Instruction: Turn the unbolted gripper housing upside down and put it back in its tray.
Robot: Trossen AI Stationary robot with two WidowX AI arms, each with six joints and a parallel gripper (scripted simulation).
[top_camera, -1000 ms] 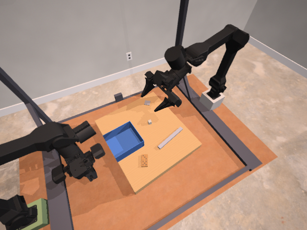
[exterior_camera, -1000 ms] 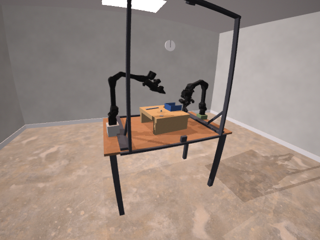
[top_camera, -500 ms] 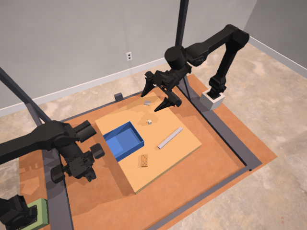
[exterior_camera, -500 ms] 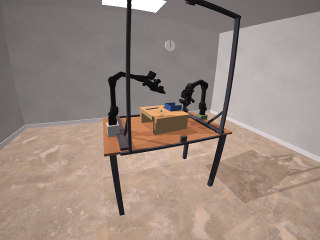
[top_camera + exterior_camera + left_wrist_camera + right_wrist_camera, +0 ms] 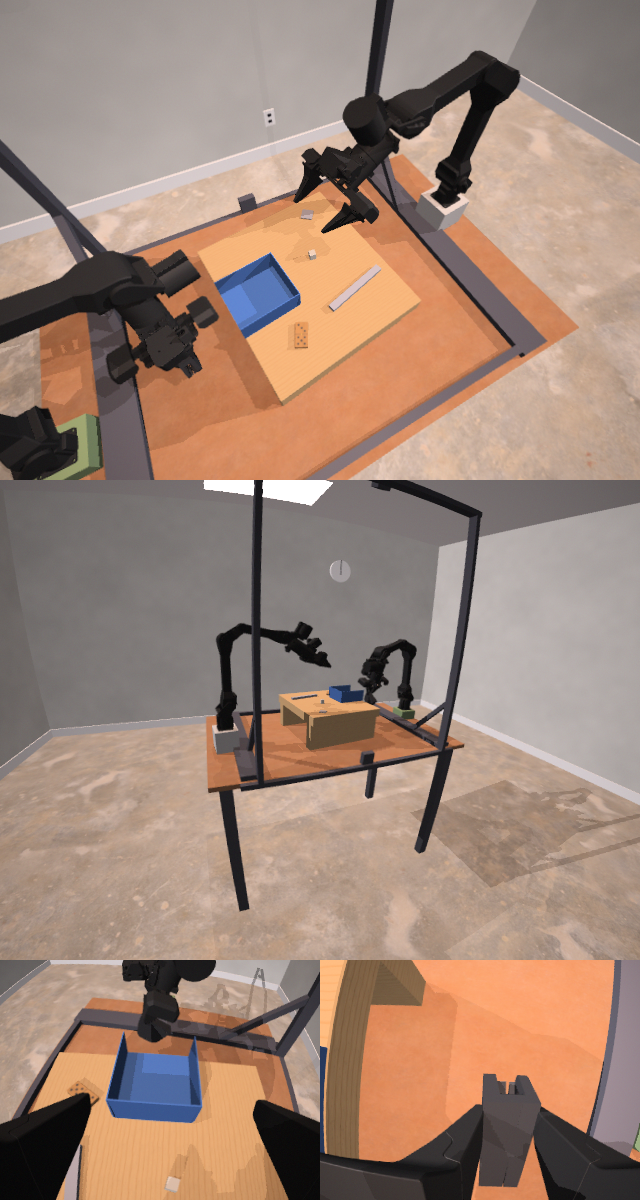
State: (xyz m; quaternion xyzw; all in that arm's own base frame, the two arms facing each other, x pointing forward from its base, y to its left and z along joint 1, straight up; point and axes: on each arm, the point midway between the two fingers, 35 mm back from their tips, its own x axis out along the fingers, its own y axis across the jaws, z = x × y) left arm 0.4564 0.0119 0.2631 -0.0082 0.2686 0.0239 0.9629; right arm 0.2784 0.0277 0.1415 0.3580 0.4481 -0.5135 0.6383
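Now: the gripper housing 10 mm to the left of my right hand and 60 mm below it. The rest, counted from my right hand: wooden platform 20 mm behind, 300 mm to the left, 100 mm below; blue tray 10 mm behind, 210 mm to the left, 20 mm below; small cube 40 mm behind, 340 mm to the left, 30 mm below.
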